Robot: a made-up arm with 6 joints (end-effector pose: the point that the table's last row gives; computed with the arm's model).
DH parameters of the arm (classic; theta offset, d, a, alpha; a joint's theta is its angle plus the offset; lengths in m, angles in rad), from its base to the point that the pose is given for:
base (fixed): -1.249 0 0.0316 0
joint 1: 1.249 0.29 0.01 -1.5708
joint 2: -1.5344 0 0.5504 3.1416
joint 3: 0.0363 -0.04 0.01 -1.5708
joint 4: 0 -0.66 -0.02 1.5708
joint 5: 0 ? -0.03 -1.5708
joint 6: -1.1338 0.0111 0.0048 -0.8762
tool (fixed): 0.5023 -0.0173 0 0
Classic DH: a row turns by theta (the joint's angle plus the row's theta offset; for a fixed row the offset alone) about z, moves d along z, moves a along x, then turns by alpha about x.
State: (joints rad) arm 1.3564 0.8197 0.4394 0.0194 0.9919 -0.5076
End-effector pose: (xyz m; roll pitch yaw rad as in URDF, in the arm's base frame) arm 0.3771 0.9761 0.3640 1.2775 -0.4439 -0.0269
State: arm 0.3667 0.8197 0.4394 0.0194 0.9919 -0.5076
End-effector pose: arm 1.0525 0.2154 0.3640 1.2775 -0.4439 -1.0166
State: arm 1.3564 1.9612 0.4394 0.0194 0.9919 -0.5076
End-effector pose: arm 0.2609 0.4423 -0.6350 0.1722 -0.0257 0.2644
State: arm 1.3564 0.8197 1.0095 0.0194 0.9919 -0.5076
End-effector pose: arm 0.3887 1.0291 0.7523 1.9143 -0.4694 -0.3156
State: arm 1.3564 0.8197 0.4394 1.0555 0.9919 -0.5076
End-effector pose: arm 0.3366 1.0528 0.5299 0.2672 -1.1897 1.2073
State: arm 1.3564 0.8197 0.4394 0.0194 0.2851 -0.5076
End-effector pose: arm 0.3712 0.9475 0.3563 0.5615 -0.2273 0.2064
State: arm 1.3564 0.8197 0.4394 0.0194 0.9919 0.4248
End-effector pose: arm 0.3851 0.9694 0.3712 1.4861 -1.1870 -0.7525
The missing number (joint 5, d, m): 0.18
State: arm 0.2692 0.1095 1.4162 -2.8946 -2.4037 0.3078
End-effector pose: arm 0.2377 0.2662 1.4365 -0.2819 -0.4754 2.6208
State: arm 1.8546 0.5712 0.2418 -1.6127 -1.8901 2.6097
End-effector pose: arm -0.2963 0.7978 0.3766 -0.5683 -1.3249 -2.7939
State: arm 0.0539 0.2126 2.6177 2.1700 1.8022 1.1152
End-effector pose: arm -0.4777 0.0813 1.1518 1.2419 0.3999 0.0167
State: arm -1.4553 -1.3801 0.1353 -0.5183 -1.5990 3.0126
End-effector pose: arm -0.1346 0.3550 1.0491 -2.5558 0.6009 0.2267
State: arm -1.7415 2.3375 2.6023 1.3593 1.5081 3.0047
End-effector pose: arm -0.1767 -1.0145 0.2387 1.2727 0.5073 -1.1551
